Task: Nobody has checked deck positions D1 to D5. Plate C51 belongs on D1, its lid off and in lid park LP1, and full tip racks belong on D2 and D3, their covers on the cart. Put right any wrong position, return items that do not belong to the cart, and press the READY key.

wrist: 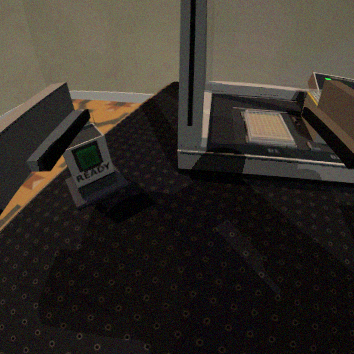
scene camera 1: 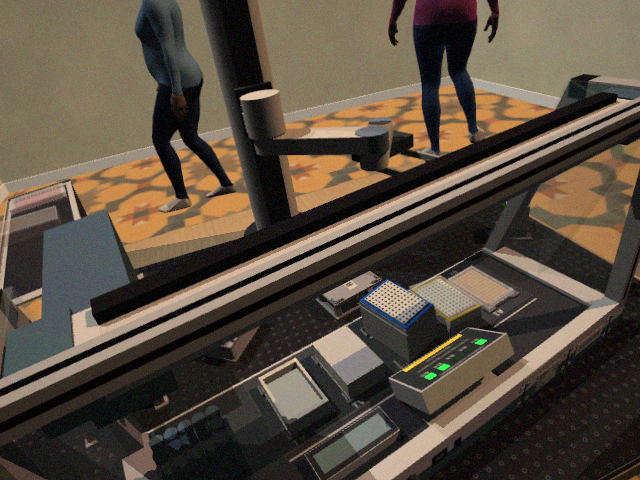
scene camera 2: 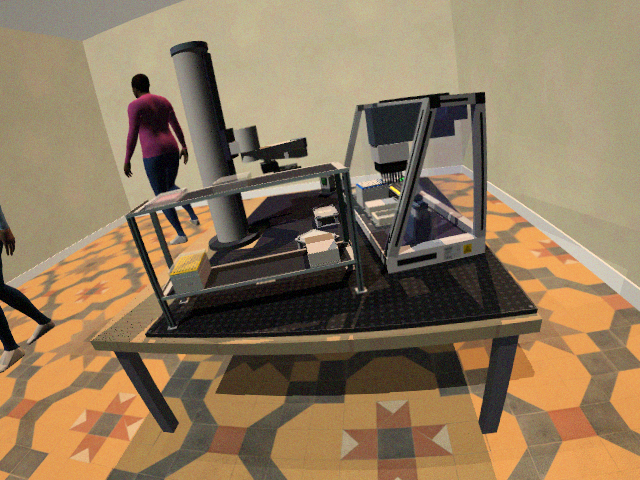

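Pixels of known places: gripper, fingertip midpoint: [wrist: 196, 91] [scene camera 2: 299, 166]; arm's base, origin of the base link: [scene camera 2: 234, 240].
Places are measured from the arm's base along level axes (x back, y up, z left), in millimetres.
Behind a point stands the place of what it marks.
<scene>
My gripper [scene camera 1: 408, 164] [scene camera 2: 281, 166] [wrist: 196, 91] @[y 239, x -299, z 394 mm] is open, with nothing between its fingers, above the dark mat outside the deck. The READY key [wrist: 88, 156] @[y 95, x -389, z 592 mm] [scene camera 2: 325, 184] @[y 79, x -400, z 585 mm] has a green face and stands beyond the left finger. A pale plate [scene camera 1: 481, 285] [wrist: 270, 127] lies on D1; I cannot tell whether a clear lid covers it. Beside it is a yellow-edged tip rack [scene camera 1: 447, 298], partly hidden by the right finger in the wrist view. A taller blue-edged tip rack [scene camera 1: 397, 301] [scene camera 2: 369, 184] follows. Their tops show rows of dots. The plate's name is unreadable.
A white block [scene camera 1: 351, 359] @[y 106, x -721, z -22 mm] and a pale tray [scene camera 1: 294, 392] @[y 69, x -716, z -142 mm] sit farther along the deck. A sloped panel [scene camera 1: 449, 400] shows three green lights. The cart [scene camera 2: 355, 235] @[y 189, x -610, z -561 mm] holds a yellow-topped box [scene camera 2: 188, 264] @[y 183, x -147, z -630 mm] and a white box [scene camera 2: 324, 252] @[y 150, x -521, z -564 mm]. A grey holder [scene camera 1: 351, 290] [scene camera 2: 325, 214] stands outside the deck.
</scene>
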